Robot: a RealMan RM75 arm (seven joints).
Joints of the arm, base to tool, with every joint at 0 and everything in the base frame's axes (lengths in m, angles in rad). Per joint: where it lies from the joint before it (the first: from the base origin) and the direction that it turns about. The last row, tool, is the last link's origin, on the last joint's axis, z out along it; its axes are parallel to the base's.
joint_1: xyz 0 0 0.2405 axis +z
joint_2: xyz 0 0 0 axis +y
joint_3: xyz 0 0 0.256 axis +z
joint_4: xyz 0 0 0 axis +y
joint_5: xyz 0 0 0.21 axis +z
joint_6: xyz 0 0 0 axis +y
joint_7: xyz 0 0 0.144 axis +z
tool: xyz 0 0 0
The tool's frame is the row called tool.
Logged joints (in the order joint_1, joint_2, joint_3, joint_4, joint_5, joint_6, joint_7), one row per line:
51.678 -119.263 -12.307 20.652 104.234 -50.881 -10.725
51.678 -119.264 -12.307 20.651 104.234 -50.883 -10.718
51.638 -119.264 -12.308 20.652 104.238 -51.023 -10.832
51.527 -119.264 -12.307 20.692 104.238 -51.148 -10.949
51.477 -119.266 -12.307 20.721 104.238 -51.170 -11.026
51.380 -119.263 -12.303 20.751 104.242 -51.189 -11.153
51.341 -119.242 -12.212 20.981 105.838 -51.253 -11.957
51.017 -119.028 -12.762 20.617 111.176 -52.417 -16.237
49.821 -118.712 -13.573 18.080 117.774 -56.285 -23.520
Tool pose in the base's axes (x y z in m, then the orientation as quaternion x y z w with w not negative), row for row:
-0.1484 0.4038 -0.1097 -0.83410 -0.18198 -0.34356 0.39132
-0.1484 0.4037 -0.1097 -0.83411 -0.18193 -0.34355 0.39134
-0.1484 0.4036 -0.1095 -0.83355 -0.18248 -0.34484 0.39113
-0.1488 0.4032 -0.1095 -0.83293 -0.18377 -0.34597 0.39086
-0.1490 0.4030 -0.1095 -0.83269 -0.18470 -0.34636 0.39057
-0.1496 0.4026 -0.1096 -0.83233 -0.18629 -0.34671 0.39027
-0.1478 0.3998 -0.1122 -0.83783 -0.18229 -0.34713 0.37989
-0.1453 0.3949 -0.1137 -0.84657 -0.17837 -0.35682 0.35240
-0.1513 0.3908 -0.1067 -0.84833 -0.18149 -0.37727 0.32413
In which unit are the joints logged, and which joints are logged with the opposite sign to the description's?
The joints are logged in degrees. Opposite sign: joint_1, joint_4, joint_6.
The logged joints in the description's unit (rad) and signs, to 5 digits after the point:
-0.90195 -2.08153 -0.21480 -0.36045 1.81923 0.88804 -0.18719
-0.90195 -2.08155 -0.21480 -0.36043 1.81923 0.88808 -0.18706
-0.90125 -2.08155 -0.21482 -0.36045 1.81930 0.89052 -0.18905
-0.89932 -2.08155 -0.21480 -0.36114 1.81930 0.89270 -0.19110
-0.89844 -2.08158 -0.21480 -0.36165 1.81930 0.89308 -0.19244
-0.89675 -2.08153 -0.21473 -0.36217 1.81937 0.89342 -0.19466
-0.89607 -2.08117 -0.21314 -0.36619 1.84722 0.89453 -0.20869
-0.89041 -2.07743 -0.22274 -0.35983 1.94039 0.91485 -0.28339
-0.86954 -2.07192 -0.23689 -0.31556 2.05554 0.98236 -0.41050

